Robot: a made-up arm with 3 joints.
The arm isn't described. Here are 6 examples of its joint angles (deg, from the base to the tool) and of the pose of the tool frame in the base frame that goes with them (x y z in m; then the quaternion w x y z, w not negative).
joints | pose
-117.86 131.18 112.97 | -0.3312 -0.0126 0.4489 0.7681 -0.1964 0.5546 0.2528
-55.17 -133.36 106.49 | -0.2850 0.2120 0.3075 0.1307 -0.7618 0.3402 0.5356
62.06 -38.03 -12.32 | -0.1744 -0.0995 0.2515 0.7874 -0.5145 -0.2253 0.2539
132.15 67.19 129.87 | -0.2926 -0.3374 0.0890 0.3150 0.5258 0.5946 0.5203
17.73 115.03 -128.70 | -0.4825 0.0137 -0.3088 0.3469 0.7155 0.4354 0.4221
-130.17 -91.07 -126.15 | -0.2818 -0.3020 0.1142 0.7107 0.0196 -0.7026 -0.0300
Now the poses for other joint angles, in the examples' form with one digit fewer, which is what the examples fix.
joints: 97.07 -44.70 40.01
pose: -0.293 -0.144 0.195 0.673 -0.565 -0.474 0.058
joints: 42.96 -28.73 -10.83
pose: -0.170 -0.135 0.197 0.889 -0.375 -0.196 0.176
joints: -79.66 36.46 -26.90
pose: -0.157 0.227 0.010 0.663 0.648 0.092 0.365
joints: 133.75 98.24 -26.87
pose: -0.350 -0.139 0.470 0.412 -0.516 0.429 -0.617
